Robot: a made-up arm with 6 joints.
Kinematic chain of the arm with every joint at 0, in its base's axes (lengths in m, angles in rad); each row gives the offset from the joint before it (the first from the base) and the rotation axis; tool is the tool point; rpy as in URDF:
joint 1: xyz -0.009 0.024 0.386 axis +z
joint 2: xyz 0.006 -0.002 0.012 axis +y
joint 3: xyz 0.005 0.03 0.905 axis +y
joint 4: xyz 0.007 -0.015 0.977 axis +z
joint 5: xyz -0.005 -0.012 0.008 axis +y
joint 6: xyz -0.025 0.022 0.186 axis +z
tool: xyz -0.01 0.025 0.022 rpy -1.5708 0 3.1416
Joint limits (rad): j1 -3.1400..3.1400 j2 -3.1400..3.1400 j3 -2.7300..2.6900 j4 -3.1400..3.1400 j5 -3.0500..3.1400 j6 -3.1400..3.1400
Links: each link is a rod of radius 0.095 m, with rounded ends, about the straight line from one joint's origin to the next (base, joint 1, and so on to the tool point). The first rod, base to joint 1, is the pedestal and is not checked.
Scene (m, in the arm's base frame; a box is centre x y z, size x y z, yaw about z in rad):
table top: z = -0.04
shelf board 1: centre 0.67 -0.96 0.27 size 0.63 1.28 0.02 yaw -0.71
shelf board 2: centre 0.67 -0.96 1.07 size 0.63 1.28 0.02 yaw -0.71
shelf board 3: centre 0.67 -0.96 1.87 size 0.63 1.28 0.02 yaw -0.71
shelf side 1: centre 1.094 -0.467 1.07 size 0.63 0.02 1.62 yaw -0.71
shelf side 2: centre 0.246 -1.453 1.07 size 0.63 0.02 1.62 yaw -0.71
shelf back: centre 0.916 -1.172 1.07 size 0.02 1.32 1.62 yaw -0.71
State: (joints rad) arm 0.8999 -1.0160 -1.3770 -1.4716 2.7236 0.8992
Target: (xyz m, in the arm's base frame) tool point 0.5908 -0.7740 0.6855
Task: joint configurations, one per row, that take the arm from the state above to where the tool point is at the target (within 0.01 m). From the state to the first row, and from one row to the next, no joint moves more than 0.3 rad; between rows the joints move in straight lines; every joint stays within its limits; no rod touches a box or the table.
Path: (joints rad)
1: 1.1396 -0.8446 -1.5735 -1.6820 2.7955 0.9842
2: 1.3793 -0.6731 -1.7700 -1.8924 2.8674 1.0692
3: 1.6189 -0.5017 -1.9664 -2.1028 2.9393 1.1543
4: 1.8577 -0.4678 -1.9220 -1.8382 2.8152 1.0368
5: 2.0964 -0.4340 -1.8775 -1.5737 2.6911 0.9194

